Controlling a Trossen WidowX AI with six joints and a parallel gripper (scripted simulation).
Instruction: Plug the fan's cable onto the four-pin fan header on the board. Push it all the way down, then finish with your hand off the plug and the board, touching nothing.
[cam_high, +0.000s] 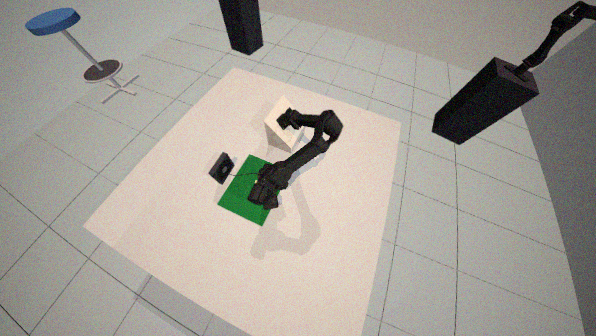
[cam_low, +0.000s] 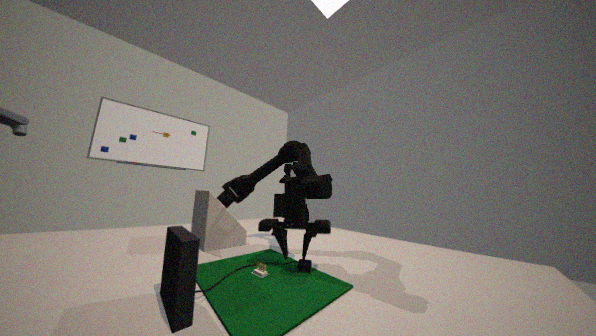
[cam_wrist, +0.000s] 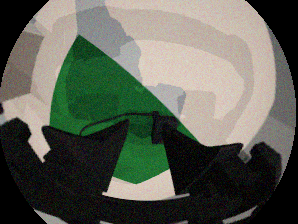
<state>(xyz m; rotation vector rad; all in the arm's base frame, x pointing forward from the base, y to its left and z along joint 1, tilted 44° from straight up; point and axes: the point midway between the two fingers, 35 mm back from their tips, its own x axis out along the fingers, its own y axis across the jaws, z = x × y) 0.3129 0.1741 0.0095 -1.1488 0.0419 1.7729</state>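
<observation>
Right now the black plug is 30 mm ahead of my gripper tip, 10 mm to the left of it and 10 mm below it. Round my gripper tip: pale four-pin header: 10 mm behind, 90 mm to the right, 20 mm below; then black fan: 20 mm ahead, 250 mm to the right, 40 mm above; then green board: 10 mm ahead, 90 mm to the right, 30 mm below.
</observation>
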